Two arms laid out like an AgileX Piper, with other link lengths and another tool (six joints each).
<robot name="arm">
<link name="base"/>
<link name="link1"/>
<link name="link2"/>
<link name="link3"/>
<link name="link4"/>
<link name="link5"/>
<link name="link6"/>
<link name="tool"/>
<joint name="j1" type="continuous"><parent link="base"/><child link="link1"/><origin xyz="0 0 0.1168" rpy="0 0 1.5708"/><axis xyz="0 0 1"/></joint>
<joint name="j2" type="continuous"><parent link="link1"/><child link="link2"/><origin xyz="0 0 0" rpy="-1.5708 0 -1.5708"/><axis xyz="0 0 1"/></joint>
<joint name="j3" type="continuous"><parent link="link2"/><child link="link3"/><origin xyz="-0.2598 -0.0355 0" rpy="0 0 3.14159"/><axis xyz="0 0 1"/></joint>
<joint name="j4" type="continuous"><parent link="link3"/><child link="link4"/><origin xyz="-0.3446 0.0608 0" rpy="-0.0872 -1.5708 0"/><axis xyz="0 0 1"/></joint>
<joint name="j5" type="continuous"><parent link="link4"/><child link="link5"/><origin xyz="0 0 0" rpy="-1.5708 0 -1.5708"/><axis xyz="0 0 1"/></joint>
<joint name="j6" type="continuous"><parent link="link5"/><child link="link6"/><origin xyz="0 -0.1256 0" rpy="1.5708 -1.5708 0"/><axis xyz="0 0 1"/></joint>
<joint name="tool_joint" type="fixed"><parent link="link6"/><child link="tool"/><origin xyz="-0.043 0.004 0.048" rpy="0 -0.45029 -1.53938"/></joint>
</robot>
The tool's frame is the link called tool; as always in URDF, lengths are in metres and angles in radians. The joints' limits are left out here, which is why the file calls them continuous.
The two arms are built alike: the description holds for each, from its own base.
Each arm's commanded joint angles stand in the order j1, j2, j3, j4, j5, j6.
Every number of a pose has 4 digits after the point.
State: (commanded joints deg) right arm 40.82 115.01 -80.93 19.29 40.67 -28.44; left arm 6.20 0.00 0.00 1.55 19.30 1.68
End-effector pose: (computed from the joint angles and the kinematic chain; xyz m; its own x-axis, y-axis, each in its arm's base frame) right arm 0.4110 0.3517 0.0342 -0.4320 -0.4864 -0.7595 -0.8276 0.5484 0.1196; left arm 0.2568 -0.0139 0.1717 0.1896 0.1025 -0.9765 -0.0950 0.9918 0.0857
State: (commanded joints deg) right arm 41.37 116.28 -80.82 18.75 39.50 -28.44; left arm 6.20 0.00 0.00 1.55 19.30 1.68
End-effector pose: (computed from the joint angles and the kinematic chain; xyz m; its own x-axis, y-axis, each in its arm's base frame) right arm 0.4093 0.3545 0.0230 -0.4248 -0.4989 -0.7554 -0.8327 0.5427 0.1099; left arm 0.2568 -0.0139 0.1717 0.1896 0.1025 -0.9765 -0.0950 0.9918 0.0857
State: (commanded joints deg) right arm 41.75 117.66 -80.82 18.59 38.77 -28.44; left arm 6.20 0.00 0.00 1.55 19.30 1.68
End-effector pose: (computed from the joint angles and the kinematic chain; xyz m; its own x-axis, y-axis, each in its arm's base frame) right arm 0.4072 0.3562 0.0109 -0.4270 -0.5094 -0.7471 -0.8346 0.5401 0.1087; left arm 0.2568 -0.0139 0.1717 0.1896 0.1025 -0.9765 -0.0950 0.9918 0.0857
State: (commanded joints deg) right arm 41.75 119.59 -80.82 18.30 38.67 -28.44; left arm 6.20 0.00 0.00 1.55 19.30 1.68
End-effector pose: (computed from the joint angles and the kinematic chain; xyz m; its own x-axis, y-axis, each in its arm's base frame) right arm 0.4049 0.3534 -0.0071 -0.4412 -0.5286 -0.7252 -0.8335 0.5409 0.1128; left arm 0.2568 -0.0139 0.1717 0.1896 0.1025 -0.9765 -0.0950 0.9918 0.0857
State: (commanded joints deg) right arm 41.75 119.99 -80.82 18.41 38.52 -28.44; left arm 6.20 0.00 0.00 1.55 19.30 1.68
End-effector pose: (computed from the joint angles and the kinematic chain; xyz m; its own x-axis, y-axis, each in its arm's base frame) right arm 0.4045 0.3532 -0.0106 -0.4451 -0.5294 -0.7223 -0.8321 0.5426 0.1150; left arm 0.2568 -0.0139 0.1717 0.1896 0.1025 -0.9765 -0.0950 0.9918 0.0857
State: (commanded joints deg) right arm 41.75 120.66 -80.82 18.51 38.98 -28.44; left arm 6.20 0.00 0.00 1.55 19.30 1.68
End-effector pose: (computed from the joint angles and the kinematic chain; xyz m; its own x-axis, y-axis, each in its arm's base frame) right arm 0.4020 0.3517 -0.0175 -0.4562 -0.5376 -0.7092 -0.8307 0.5430 0.1228; left arm 0.2568 -0.0139 0.1717 0.1896 0.1025 -0.9765 -0.0950 0.9918 0.0857
